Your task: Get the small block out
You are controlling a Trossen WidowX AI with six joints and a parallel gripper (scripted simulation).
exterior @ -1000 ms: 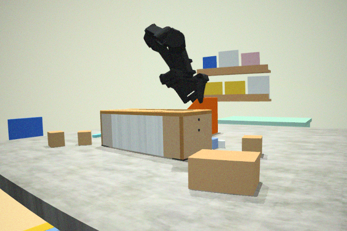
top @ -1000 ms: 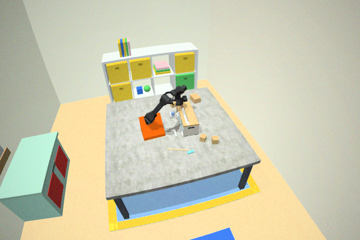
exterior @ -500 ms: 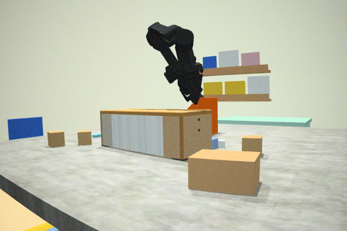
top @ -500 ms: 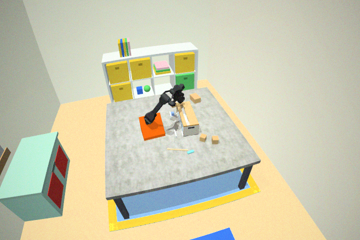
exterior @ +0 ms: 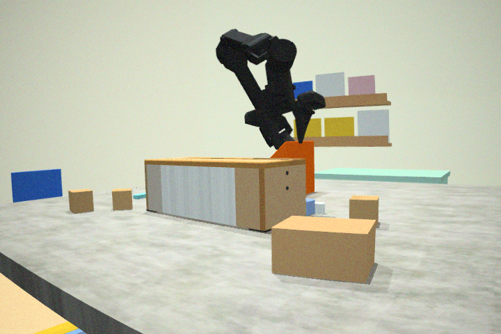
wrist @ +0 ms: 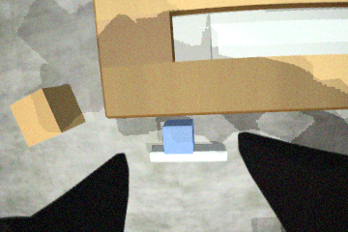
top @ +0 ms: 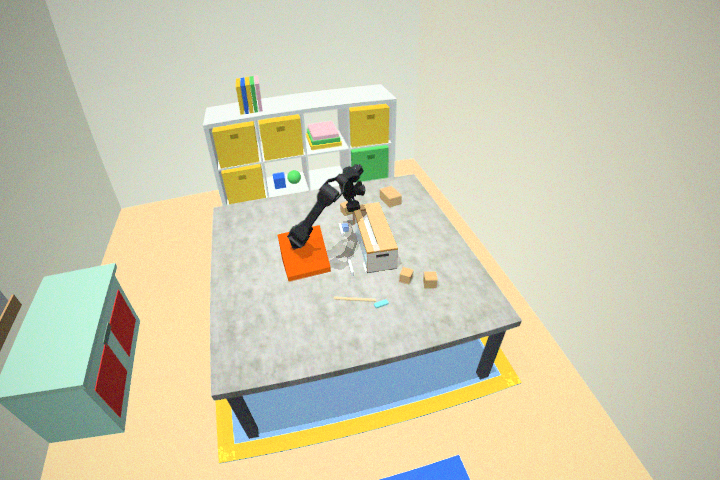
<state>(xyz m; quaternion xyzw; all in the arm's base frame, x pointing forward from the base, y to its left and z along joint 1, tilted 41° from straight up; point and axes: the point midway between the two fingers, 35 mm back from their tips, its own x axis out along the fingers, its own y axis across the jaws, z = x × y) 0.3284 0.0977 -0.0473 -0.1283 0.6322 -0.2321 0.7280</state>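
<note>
The blue block is 30 mm behind my gripper tip, 30 mm to the left of it and 140 mm below it. The rest, counted from my gripper tip: cyan piece 100 mm behind, 530 mm to the right, 150 mm below; wooden box 10 mm ahead, 150 mm to the right, 90 mm below; thin stick 190 mm behind, 450 mm to the right, 150 mm below.
</note>
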